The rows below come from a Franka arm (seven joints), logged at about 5 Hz.
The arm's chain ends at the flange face. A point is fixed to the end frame.
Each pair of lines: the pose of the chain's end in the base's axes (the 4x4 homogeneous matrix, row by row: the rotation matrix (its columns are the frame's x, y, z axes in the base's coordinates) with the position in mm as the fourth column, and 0 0 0 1 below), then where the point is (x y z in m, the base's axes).
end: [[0.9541, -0.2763, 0.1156, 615.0], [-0.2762, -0.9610, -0.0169, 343.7], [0.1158, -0.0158, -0.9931, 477.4], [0, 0, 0, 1]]
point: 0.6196 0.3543 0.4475
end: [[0.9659, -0.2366, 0.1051, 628.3], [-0.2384, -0.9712, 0.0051, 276.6], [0.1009, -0.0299, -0.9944, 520.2], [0, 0, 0, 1]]
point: 0.6321 0.2879 0.4905
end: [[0.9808, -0.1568, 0.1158, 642.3], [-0.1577, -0.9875, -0.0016, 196.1], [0.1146, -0.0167, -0.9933, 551.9], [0, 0, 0, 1]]
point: 0.6455 0.2072 0.5221
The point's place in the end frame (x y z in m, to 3 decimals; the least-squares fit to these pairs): -0.002 -0.011 0.030
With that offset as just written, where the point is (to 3 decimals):
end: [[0.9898, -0.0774, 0.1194, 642.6], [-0.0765, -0.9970, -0.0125, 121.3], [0.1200, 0.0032, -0.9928, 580.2], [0, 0, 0, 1]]
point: 0.645 0.132 0.550
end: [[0.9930, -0.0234, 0.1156, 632.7], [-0.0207, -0.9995, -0.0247, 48.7], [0.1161, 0.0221, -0.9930, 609.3], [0, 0, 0, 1]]
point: 0.634 0.059 0.579
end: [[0.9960, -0.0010, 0.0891, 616.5], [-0.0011, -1.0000, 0.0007, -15.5], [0.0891, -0.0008, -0.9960, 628.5], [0, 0, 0, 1]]
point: 0.617 -0.004 0.598
